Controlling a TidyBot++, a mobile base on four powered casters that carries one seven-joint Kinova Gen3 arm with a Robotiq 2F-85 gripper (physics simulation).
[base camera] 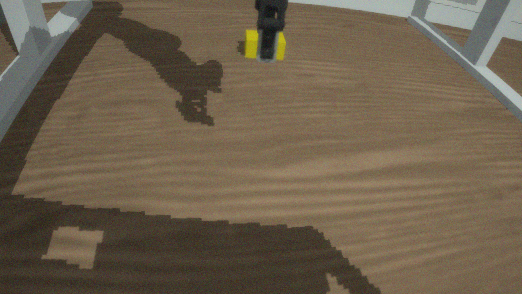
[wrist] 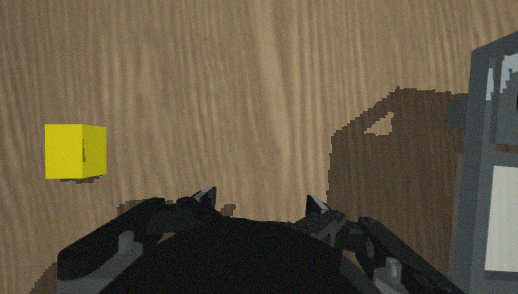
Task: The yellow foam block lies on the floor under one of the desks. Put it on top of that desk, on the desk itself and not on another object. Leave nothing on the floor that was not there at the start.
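Frame: origin at the arm's base, x ahead, y left, z up, level; metres.
Where they show: gripper, between the fingertips: (base camera: pixel 265 46) (wrist: pixel 260 200).
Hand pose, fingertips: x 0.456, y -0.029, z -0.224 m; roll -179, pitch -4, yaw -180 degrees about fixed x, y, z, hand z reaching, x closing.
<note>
After its pixels a point has its place.
The yellow foam block (base camera: pixel 251 44) {x 0.748, y -0.014, z -0.362 m} (wrist: pixel 64 151) {x 0.779, y -0.045, z -0.352 m} lies on the floor. In the base camera view it is at the top middle, partly hidden behind my gripper (base camera: pixel 267 56) {x 0.456, y -0.029, z -0.224 m}. In the wrist view it is at the left, up and to the left of the fingertips. My gripper (wrist: pixel 260 200) {x 0.456, y -0.029, z -0.224 m} is open and empty, and it hangs above the floor, nearer the base than the block, with the block off to one side of the fingers. The desk's grey leg frames show at both sides of the base camera view; its top does not show.
A grey-white leg frame (base camera: pixel 56 26) {x 0.824, y 0.519, z -0.372 m} stands at the left and another leg frame (base camera: pixel 487 75) {x 0.824, y -0.729, z -0.371 m} at the right. A pale wall (base camera: pixel 350 6) {x 1.261, y -0.381, z -0.387 m} runs along the back. Part of the grey mobile base (wrist: pixel 477 150) {x 0.151, y -0.099, z -0.291 m} shows at the right of the wrist view. Shadows fall on the floor.
</note>
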